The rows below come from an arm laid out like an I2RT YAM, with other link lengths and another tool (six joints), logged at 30 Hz.
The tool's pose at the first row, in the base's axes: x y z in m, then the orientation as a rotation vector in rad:
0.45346, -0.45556, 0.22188, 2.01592, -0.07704, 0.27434
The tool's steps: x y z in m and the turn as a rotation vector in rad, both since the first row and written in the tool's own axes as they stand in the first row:
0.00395, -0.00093, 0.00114, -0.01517, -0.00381, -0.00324
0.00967, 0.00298, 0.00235, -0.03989, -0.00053, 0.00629
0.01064, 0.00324, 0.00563, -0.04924, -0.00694, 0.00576
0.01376, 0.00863, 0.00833, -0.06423, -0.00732, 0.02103
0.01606, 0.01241, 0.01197, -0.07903, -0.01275, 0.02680
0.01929, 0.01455, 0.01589, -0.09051, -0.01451, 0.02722
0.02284, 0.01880, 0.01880, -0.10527, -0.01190, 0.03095
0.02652, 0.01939, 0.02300, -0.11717, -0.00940, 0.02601
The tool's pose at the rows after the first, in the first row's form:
0.45764, -0.45590, 0.22148, 2.00139, -0.07803, 0.26713
0.46271, -0.45835, 0.22570, 1.97645, -0.08855, 0.27424
0.46413, -0.46133, 0.22476, 1.96811, -0.09313, 0.26668
0.46665, -0.46594, 0.22906, 1.95334, -0.11039, 0.27455
0.46880, -0.47072, 0.23136, 1.93942, -0.12121, 0.27142
0.47219, -0.47496, 0.23232, 1.92825, -0.12400, 0.26890
0.47537, -0.47922, 0.23563, 1.91319, -0.12774, 0.27247
0.47951, -0.48299, 0.23521, 1.90102, -0.12261, 0.27078

